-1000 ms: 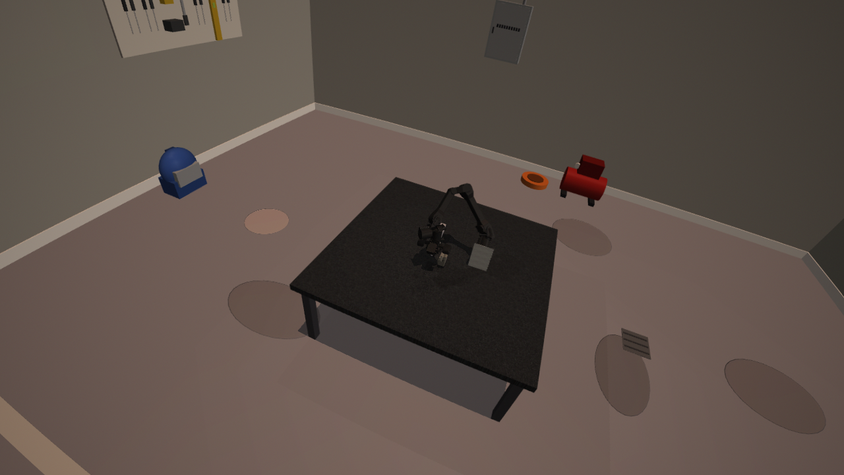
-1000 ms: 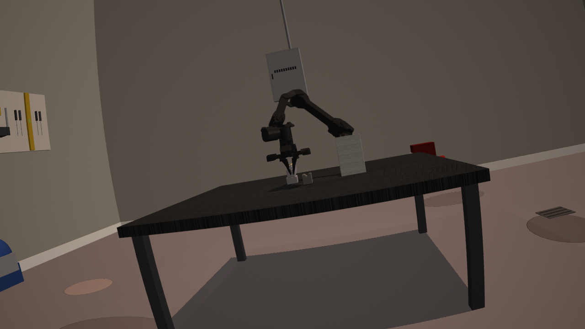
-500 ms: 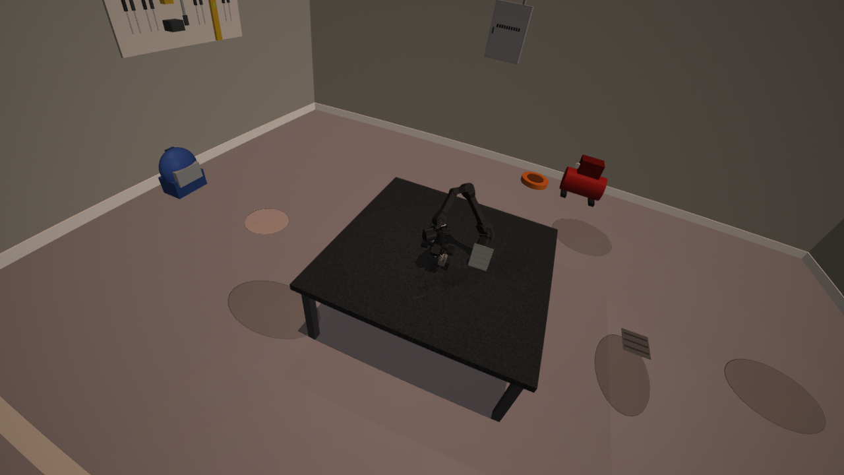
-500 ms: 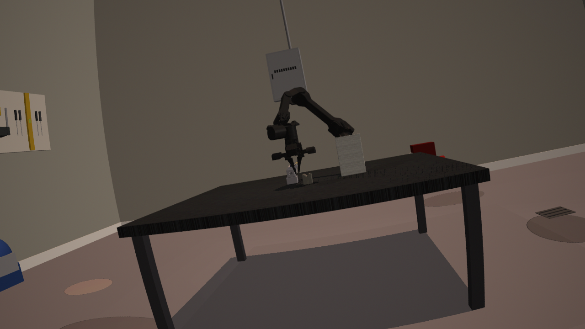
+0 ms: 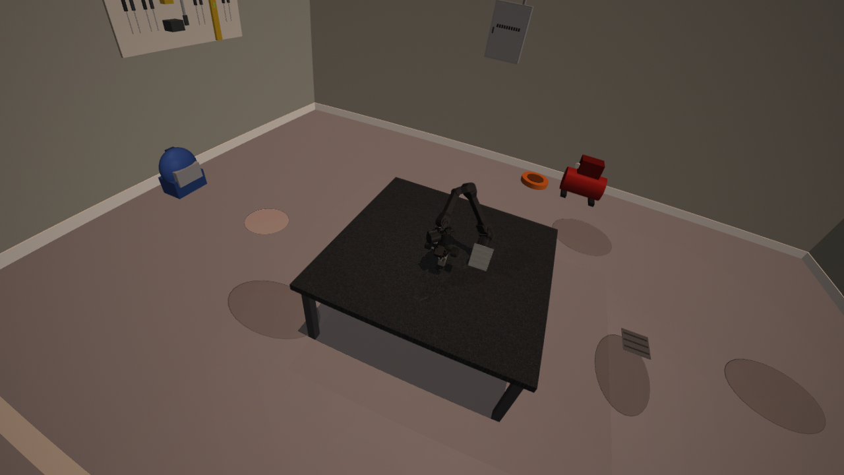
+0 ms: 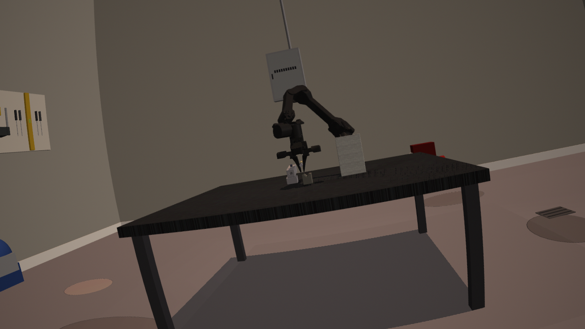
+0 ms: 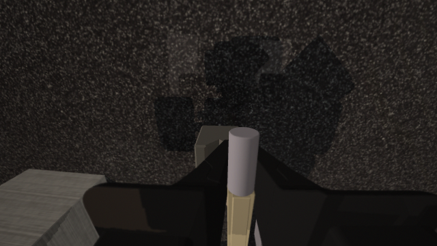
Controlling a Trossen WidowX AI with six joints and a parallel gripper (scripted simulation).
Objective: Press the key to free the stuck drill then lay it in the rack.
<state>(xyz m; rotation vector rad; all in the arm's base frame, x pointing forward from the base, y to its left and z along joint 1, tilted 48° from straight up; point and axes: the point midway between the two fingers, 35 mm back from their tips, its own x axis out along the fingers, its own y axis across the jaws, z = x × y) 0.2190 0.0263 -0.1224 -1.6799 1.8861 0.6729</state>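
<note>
The v-shaped rack lies 40 mm to the right of my gripper tip, 40 mm below it and 20 mm behind it. Round my gripper tip: thin dark drill (250 mm to the right, 50 mm ahead); then grey block (210 mm to the right, 50 mm ahead, 10 mm below).
</note>
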